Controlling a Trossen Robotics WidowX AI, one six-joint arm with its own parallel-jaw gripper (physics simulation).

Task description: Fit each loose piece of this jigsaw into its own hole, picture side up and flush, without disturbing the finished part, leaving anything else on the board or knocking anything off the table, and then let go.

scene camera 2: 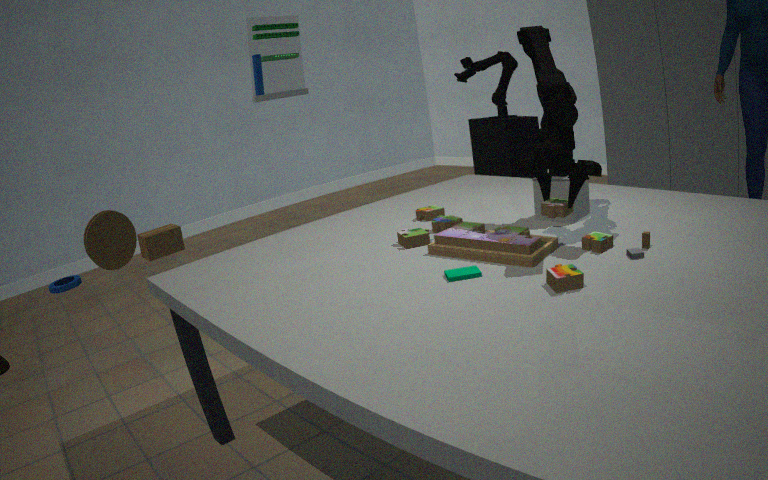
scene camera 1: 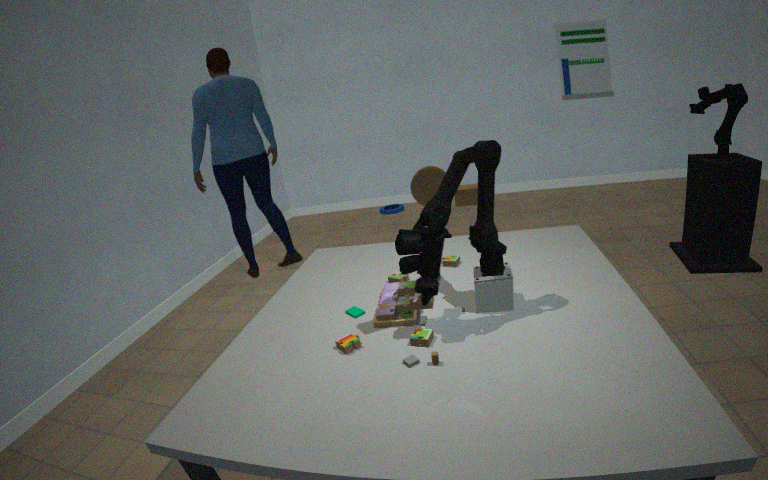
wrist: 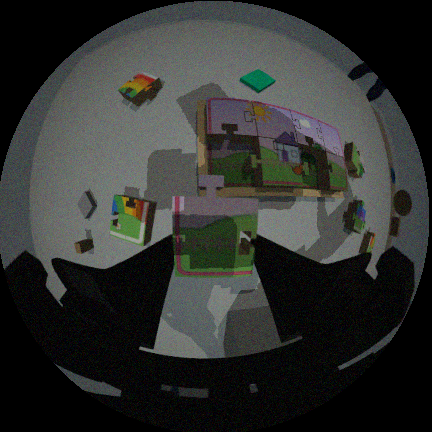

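My gripper [scene camera 1: 426, 300] [scene camera 2: 559, 204] [wrist: 213, 239] is shut on a green-and-lilac corner piece [scene camera 2: 553, 211] [wrist: 210, 225], held picture side up above the table, beside the board's near edge in the wrist view. Its lilac tab overlaps the board's lower left corner there. The jigsaw board [scene camera 1: 396, 323] [scene camera 2: 481, 256] [wrist: 201, 130] has a lilac top row and open recesses at its lower left and right of the house. Loose rainbow-marked pieces are one [scene camera 1: 348, 342] [scene camera 2: 564, 277] [wrist: 140, 87] and another [scene camera 1: 421, 337] [scene camera 2: 597, 242] [wrist: 130, 220]. More pieces [scene camera 2: 413, 237] [scene camera 2: 446, 221] [scene camera 2: 429, 212] lie beyond the board.
A green tile [scene camera 1: 355, 311] [scene camera 2: 462, 273] [wrist: 257, 80] lies beside the board. A grey tile [scene camera 1: 411, 360] [scene camera 2: 635, 253] [wrist: 87, 204] and a small wooden block [scene camera 1: 434, 357] [scene camera 2: 646, 239] [wrist: 84, 245] lie near the second rainbow-marked piece. The arm's base [scene camera 1: 493, 291] stands behind the gripper.
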